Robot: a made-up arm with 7 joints. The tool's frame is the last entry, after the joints.
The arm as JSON. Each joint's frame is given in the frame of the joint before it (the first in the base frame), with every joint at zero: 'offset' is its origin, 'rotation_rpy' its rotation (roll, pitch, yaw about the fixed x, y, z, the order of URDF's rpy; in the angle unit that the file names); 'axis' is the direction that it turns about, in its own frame. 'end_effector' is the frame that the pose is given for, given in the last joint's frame.
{
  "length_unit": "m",
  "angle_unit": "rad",
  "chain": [
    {
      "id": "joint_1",
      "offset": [
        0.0,
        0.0,
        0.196
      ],
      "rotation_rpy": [
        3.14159,
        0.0,
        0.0
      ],
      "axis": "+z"
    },
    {
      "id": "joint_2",
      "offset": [
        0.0,
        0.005,
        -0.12
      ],
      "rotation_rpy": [
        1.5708,
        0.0,
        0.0
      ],
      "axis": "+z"
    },
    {
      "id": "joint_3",
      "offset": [
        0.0,
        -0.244,
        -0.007
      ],
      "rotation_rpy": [
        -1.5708,
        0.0,
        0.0
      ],
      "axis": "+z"
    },
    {
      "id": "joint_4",
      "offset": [
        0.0,
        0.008,
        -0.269
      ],
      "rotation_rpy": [
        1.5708,
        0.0,
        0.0
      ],
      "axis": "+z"
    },
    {
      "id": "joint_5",
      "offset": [
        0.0,
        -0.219,
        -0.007
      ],
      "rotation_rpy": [
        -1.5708,
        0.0,
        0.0
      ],
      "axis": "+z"
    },
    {
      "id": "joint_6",
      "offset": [
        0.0,
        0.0,
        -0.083
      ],
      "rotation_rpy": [
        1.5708,
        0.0,
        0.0
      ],
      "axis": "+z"
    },
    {
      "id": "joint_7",
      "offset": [
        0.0,
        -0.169,
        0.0
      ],
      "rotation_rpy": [
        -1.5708,
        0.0,
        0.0
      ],
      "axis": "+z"
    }
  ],
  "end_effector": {
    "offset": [
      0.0,
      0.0,
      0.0
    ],
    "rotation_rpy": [
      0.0,
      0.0,
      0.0
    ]
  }
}
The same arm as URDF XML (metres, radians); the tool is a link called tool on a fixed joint. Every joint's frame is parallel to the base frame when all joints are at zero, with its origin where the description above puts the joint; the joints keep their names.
<robot name="arm">
  <joint name="tool_fixed" type="fixed">
    <parent link="link7"/>
    <child link="tool"/>
    <origin xyz="0.0000 0.0000 0.0000" rpy="3.1416 0.0000 0.0000"/>
  </joint>
  <joint name="joint_7" type="continuous">
    <parent link="link6"/>
    <child link="link7"/>
    <origin xyz="0.0000 0.0000 0.1690"/>
    <axis xyz="0 0 -1"/>
  </joint>
  <joint name="joint_6" type="continuous">
    <parent link="link5"/>
    <child link="link6"/>
    <origin xyz="0.0000 0.0000 0.0830"/>
    <axis xyz="0 1 0"/>
  </joint>
  <joint name="joint_5" type="continuous">
    <parent link="link4"/>
    <child link="link5"/>
    <origin xyz="0.0000 -0.0070 0.2190"/>
    <axis xyz="0 0 -1"/>
  </joint>
  <joint name="joint_4" type="continuous">
    <parent link="link3"/>
    <child link="link4"/>
    <origin xyz="0.0000 -0.0080 0.2690"/>
    <axis xyz="0 1 0"/>
  </joint>
  <joint name="joint_3" type="continuous">
    <parent link="link2"/>
    <child link="link3"/>
    <origin xyz="0.0000 -0.0070 0.2440"/>
    <axis xyz="0 0 -1"/>
  </joint>
  <joint name="joint_2" type="continuous">
    <parent link="link1"/>
    <child link="link2"/>
    <origin xyz="0.0000 -0.0050 0.1200"/>
    <axis xyz="0 1 0"/>
  </joint>
  <joint name="joint_1" type="continuous">
    <parent link="base"/>
    <child link="link1"/>
    <origin xyz="0.0000 0.0000 0.1960"/>
    <axis xyz="0 0 -1"/>
  </joint>
  <link name="base"/>
  <link name="link1"/>
  <link name="link2"/>
  <link name="link3"/>
  <link name="link4"/>
  <link name="link5"/>
  <link name="link6"/>
  <link name="link7"/>
  <link name="tool"/>
</robot>

